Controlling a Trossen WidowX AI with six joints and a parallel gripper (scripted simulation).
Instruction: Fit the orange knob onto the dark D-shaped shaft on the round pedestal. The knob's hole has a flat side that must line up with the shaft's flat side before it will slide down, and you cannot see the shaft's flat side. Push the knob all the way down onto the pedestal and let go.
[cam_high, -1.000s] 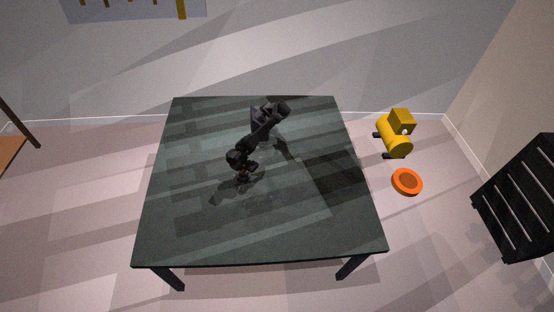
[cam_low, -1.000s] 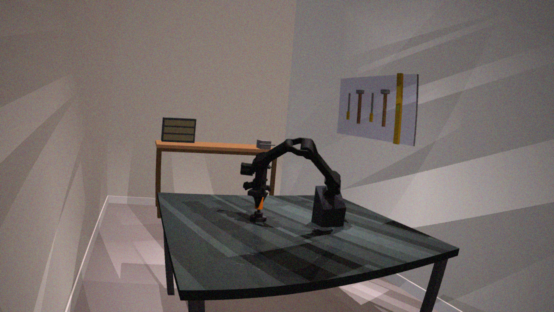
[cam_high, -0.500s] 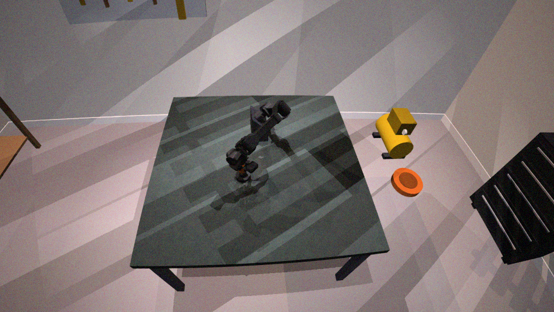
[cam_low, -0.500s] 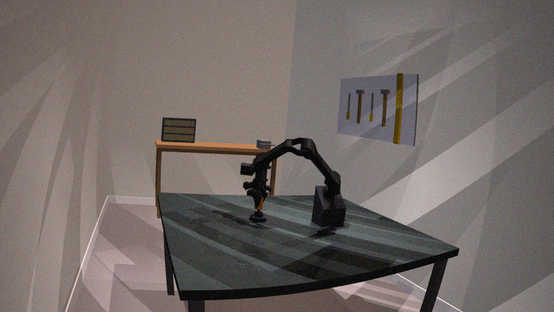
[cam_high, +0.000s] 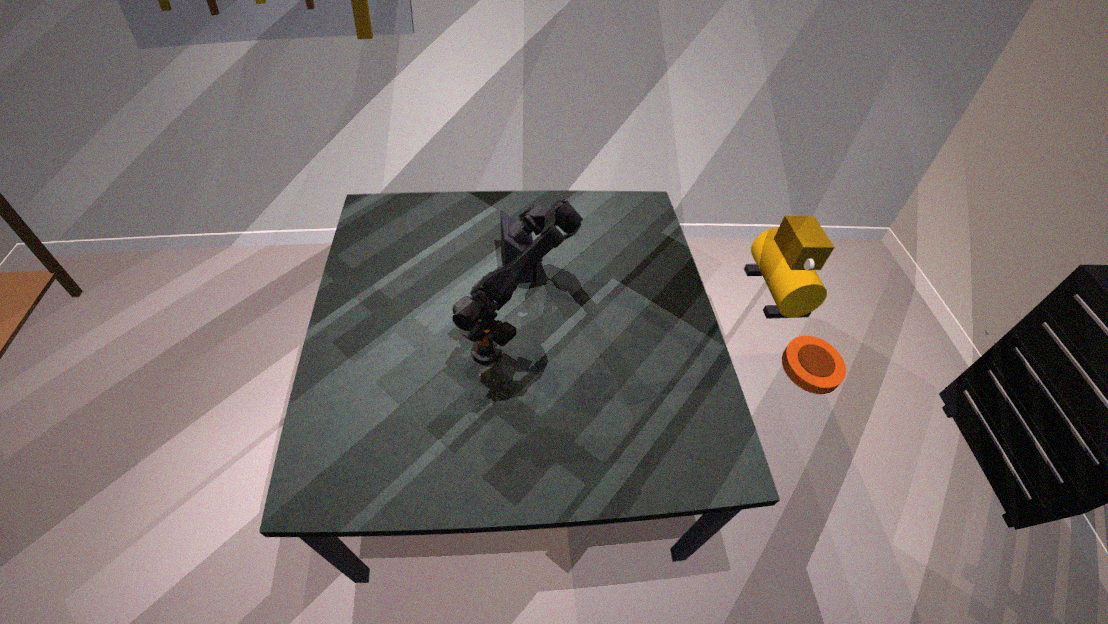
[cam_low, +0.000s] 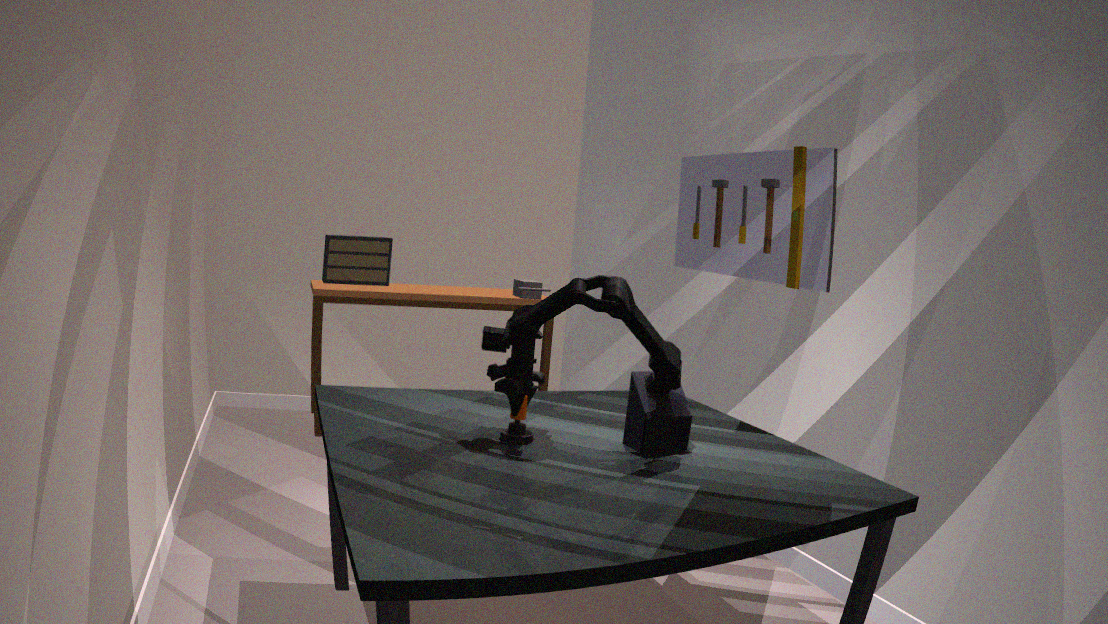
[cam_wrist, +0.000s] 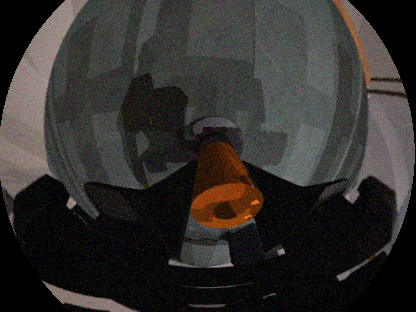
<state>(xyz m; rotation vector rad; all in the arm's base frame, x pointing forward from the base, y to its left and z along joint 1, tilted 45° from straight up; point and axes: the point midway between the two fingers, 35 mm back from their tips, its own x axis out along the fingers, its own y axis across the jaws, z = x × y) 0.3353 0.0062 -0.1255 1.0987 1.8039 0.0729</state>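
Now: the orange knob 2 cm above my gripper tip. Round my gripper tip: round pedestal 4 cm below.
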